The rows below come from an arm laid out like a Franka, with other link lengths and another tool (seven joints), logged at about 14 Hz.
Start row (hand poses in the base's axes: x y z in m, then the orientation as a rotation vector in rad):
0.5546 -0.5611 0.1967 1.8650 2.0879 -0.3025
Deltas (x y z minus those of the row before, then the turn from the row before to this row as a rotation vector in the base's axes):
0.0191 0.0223 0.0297 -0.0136 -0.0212 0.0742
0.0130 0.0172 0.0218 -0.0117 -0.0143 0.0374
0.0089 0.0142 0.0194 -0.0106 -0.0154 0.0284
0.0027 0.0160 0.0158 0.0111 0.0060 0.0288
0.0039 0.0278 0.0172 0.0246 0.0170 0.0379
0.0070 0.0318 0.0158 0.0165 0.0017 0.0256
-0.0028 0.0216 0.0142 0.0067 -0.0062 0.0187
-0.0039 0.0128 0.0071 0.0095 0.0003 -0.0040
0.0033 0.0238 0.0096 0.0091 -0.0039 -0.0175
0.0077 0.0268 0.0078 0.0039 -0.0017 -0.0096
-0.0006 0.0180 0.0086 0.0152 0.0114 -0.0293
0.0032 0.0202 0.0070 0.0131 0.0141 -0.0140
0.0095 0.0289 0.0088 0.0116 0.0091 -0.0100
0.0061 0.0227 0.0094 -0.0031 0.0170 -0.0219
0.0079 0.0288 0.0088 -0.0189 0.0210 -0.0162
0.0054 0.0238 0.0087 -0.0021 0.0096 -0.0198
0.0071 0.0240 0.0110 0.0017 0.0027 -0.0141
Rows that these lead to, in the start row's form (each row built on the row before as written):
0.5737 -0.5388 0.2264 1.7705 2.1297 -0.2771
0.5867 -0.5216 0.2482 1.7192 2.1444 -0.2658
0.5956 -0.5074 0.2676 1.6783 2.1509 -0.2549
0.5983 -0.4914 0.2834 1.6533 2.1830 -0.2405
0.6022 -0.4636 0.3006 1.6269 2.2361 -0.2187
0.6092 -0.4318 0.3164 1.6061 2.2644 -0.1955
0.6064 -0.4102 0.3306 1.5861 2.2769 -0.1781
0.6025 -0.3974 0.3377 1.5956 2.2782 -0.1688
0.6058 -0.3736 0.3473 1.6194 2.2658 -0.1598
0.6135 -0.3468 0.3551 1.6320 2.2588 -0.1564
0.6129 -0.3288 0.3637 1.6767 2.2506 -0.1566
0.6161 -0.3086 0.3707 1.7035 2.2553 -0.1578
0.6256 -0.2797 0.3795 1.7236 2.2588 -0.1553
0.6317 -0.2570 0.3889 1.7524 2.2511 -0.1787
0.6396 -0.2282 0.3977 1.7676 2.2429 -0.2220
0.6450 -0.2044 0.4064 1.7921 2.2318 -0.2373
0.6521 -0.1804 0.4174 1.8100 2.2225 -0.2409

